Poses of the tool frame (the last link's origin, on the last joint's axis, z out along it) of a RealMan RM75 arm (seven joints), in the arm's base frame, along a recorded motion.
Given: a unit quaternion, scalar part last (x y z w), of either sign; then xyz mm.
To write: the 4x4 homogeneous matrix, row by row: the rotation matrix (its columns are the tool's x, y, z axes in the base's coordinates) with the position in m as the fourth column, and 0 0 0 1 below. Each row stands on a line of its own. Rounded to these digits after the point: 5 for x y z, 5 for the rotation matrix.
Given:
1: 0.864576 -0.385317 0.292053 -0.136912 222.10 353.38 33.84
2: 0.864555 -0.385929 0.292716 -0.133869 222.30 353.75 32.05
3: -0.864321 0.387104 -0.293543 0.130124 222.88 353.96 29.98
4: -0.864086 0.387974 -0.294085 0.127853 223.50 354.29 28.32
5: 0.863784 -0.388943 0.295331 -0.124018 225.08 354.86 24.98
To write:
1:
0.53247 -0.58630 0.61051 0.22210
-0.74624 -0.66557 0.01168 0.35338
0.39949 -0.46181 -0.79192 0.03384
0 0 0 1

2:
0.53075 -0.58894 0.60947 0.22230
-0.74568 -0.66628 0.00554 0.35375
0.40281 -0.45741 -0.79279 0.03205
0 0 0 1

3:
0.52797 -0.59277 0.60817 0.22288
-0.74556 -0.66644 -0.00233 0.35396
0.40669 -0.45220 -0.79380 0.02998
0 0 0 1

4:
0.52598 -0.59529 0.60744 0.22350
-0.74568 -0.66626 -0.00724 0.35429
0.40902 -0.44915 -0.79434 0.02832
0 0 0 1

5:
0.52301 -0.59867 0.60668 0.22508
-0.74518 -0.66669 -0.01548 0.35486
0.41373 -0.44398 -0.79480 0.02498
0 0 0 1

